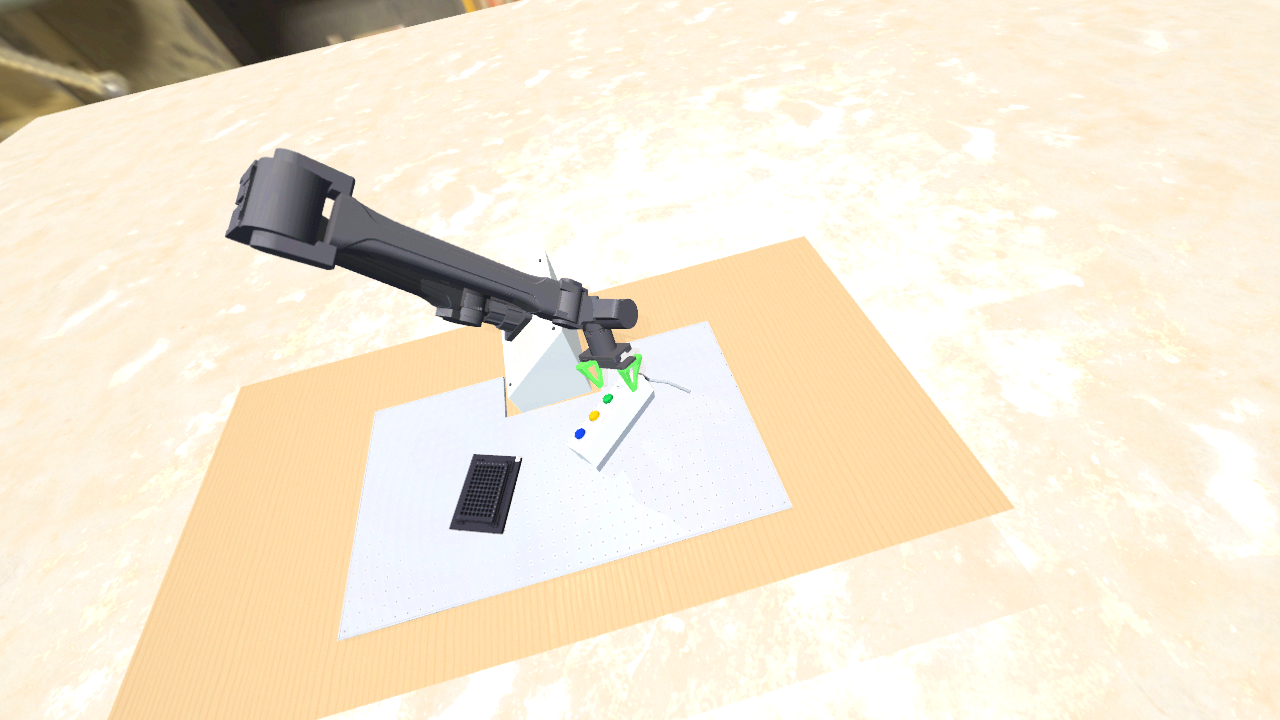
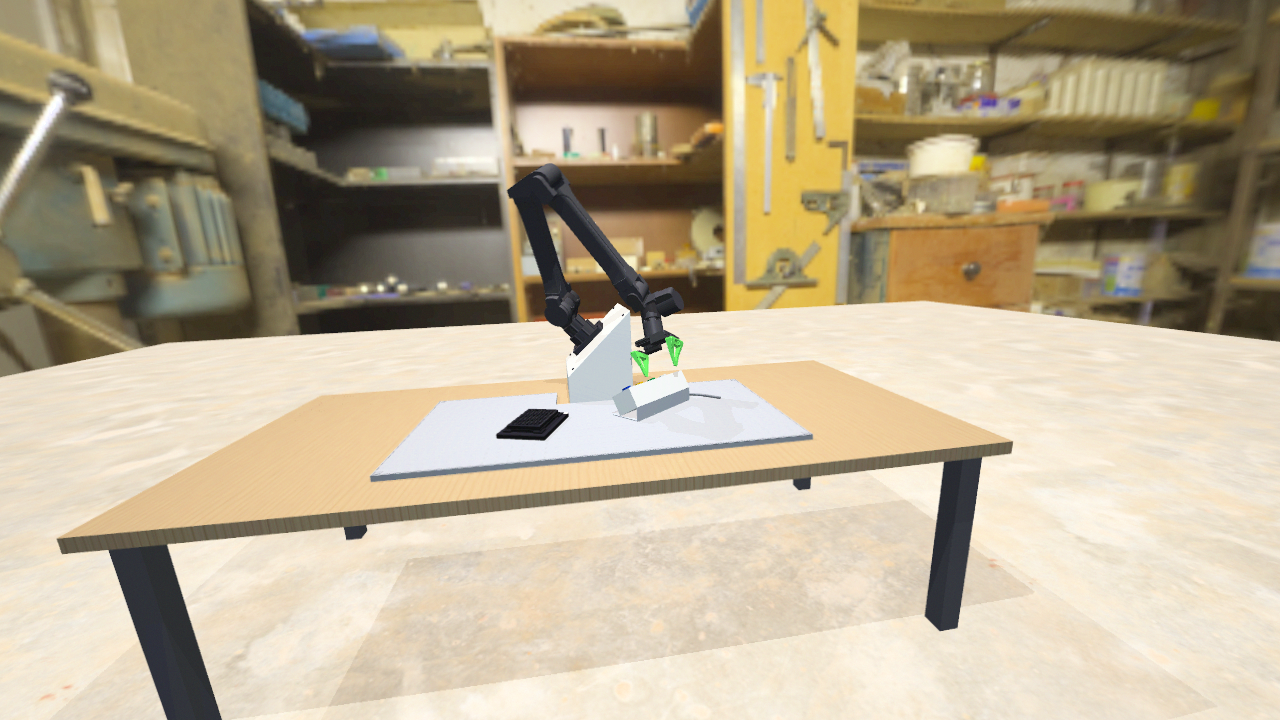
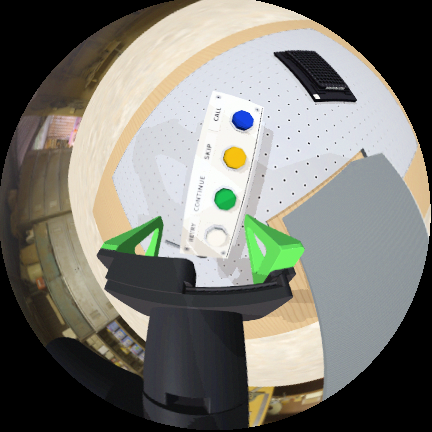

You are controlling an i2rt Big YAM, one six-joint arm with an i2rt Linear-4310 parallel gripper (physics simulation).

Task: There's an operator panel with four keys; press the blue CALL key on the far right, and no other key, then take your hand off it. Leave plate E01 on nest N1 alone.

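Places are measured from the arm's base along level axes (x back, y left, z down), in metres.
Pixels of known places: gripper, fingertip midpoint: (image 1: 617, 388) (image 2: 660, 371) (image 3: 202, 219); arm's base, link origin: (image 1: 520, 316) (image 2: 589, 339).
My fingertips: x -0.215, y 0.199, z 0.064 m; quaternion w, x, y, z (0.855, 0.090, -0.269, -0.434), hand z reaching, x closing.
Ahead of a thing's pixels: the offset from my fingertips to its top centre. "*": to the spot under its first point. Level surfaces: height alone.
The white operator panel {dy -0.029, dx -0.042, dz +0.004 m} (image 1: 621, 434) (image 2: 660, 396) (image 3: 220, 177) has four keys in a row: blue CALL {dy -0.100, dx -0.077, dz +0.013 m} (image 1: 580, 433) (image 3: 243, 120), yellow SKIP {dy -0.064, dx -0.042, dz +0.013 m} (image 1: 593, 415) (image 3: 234, 158), green CONTINUE {dy -0.029, dx -0.007, dz +0.013 m} (image 1: 607, 398) (image 3: 225, 199) and white RETRY {dy +0.007, dx +0.029, dz +0.013 m} (image 3: 217, 236). My gripper (image 1: 617, 386) (image 2: 660, 369) (image 3: 202, 219) is open and empty, its green fingers above the RETRY end of the panel, away from the blue key. The black plate {dy -0.331, dx -0.145, dz +0.062 m} (image 1: 483, 490) (image 2: 537, 418) (image 3: 320, 70) sits on its black nest {* dy -0.333, dx -0.063, dz +0.076 m} (image 3: 345, 97); their labels are too small to read.
The pale perforated board {dz +0.088 m} (image 1: 716, 483) (image 2: 760, 434) (image 3: 165, 110) lies on the wooden table {dz +0.101 m} (image 1: 859, 358) (image 2: 895, 429). The arm's wedge-shaped base mount (image 1: 546, 376) (image 2: 599, 371) (image 3: 360, 250) stands beside the panel. A grey cable (image 1: 666, 385) (image 2: 707, 394) leaves the panel's RETRY end.
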